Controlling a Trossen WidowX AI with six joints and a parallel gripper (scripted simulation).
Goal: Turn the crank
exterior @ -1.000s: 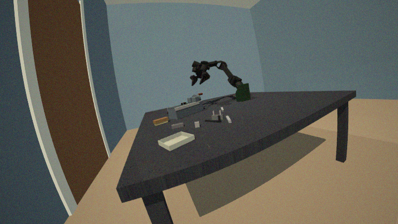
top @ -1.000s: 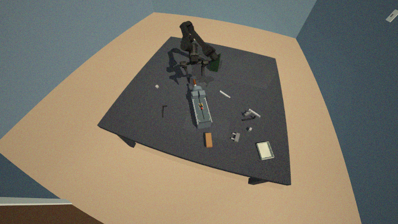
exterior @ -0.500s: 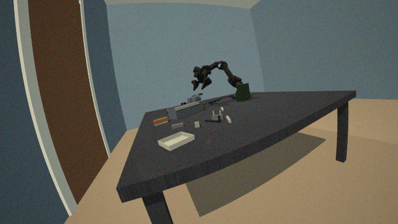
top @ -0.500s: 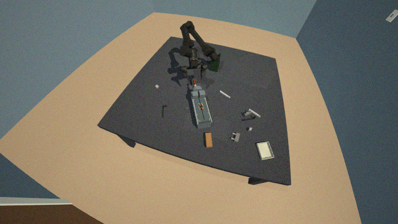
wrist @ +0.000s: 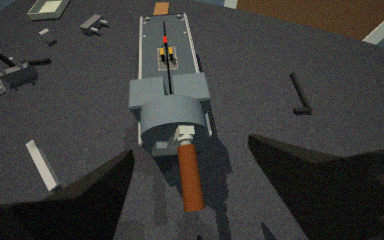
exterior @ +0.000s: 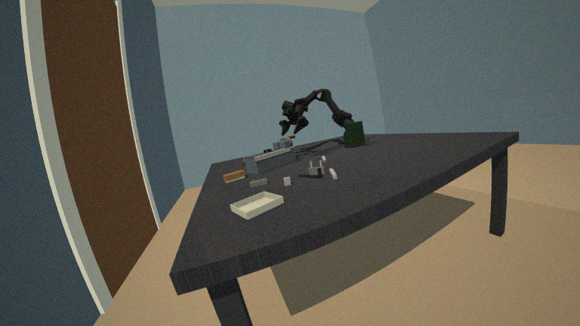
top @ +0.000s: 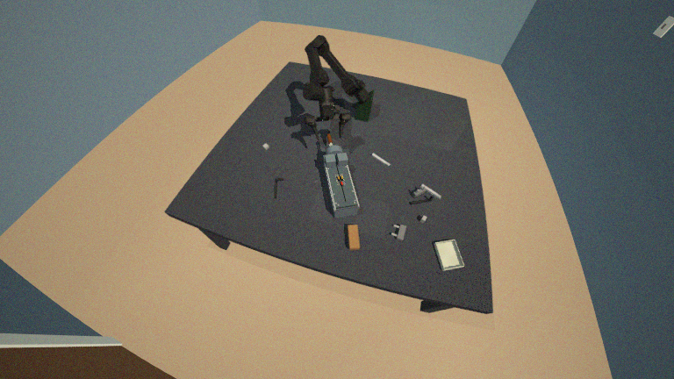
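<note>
Right now the crank is 3 cm below my gripper tip, 1 cm to the left of it and 1 cm behind it. From my gripper tip the other things lie so: orange crank handle: 2 cm below, 2 cm behind, 1 cm to the right; red pointer: 15 cm ahead, 12 cm to the left, 5 cm below; orange block: 31 cm ahead, 23 cm to the left, 12 cm below.
</note>
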